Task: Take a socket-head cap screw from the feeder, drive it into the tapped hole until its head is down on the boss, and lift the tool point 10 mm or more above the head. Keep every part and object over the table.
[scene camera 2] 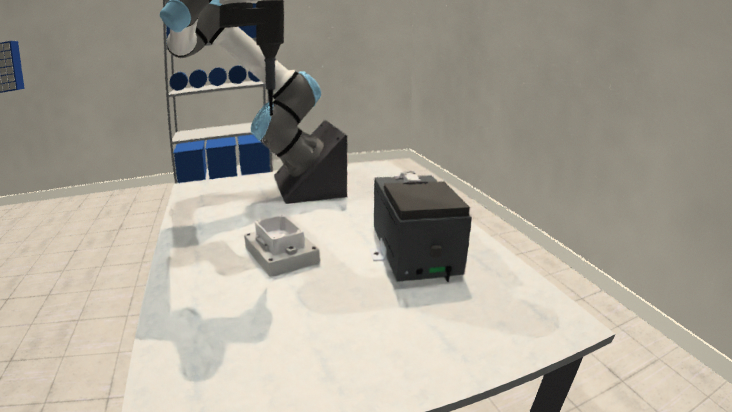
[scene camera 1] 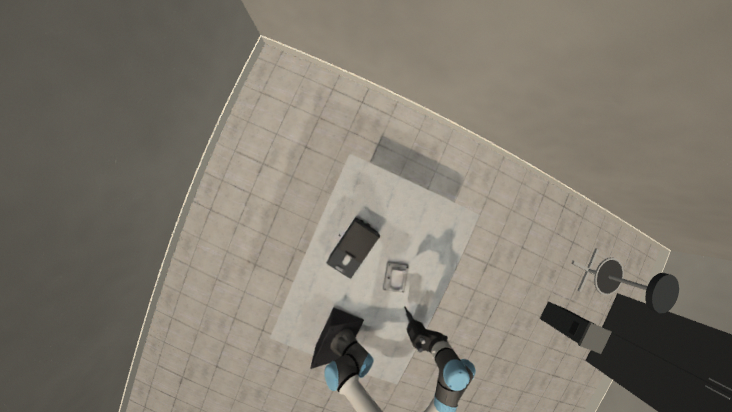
I see a grey base block (scene camera 2: 282,263) and a black screw feeder (scene camera 2: 409,240).
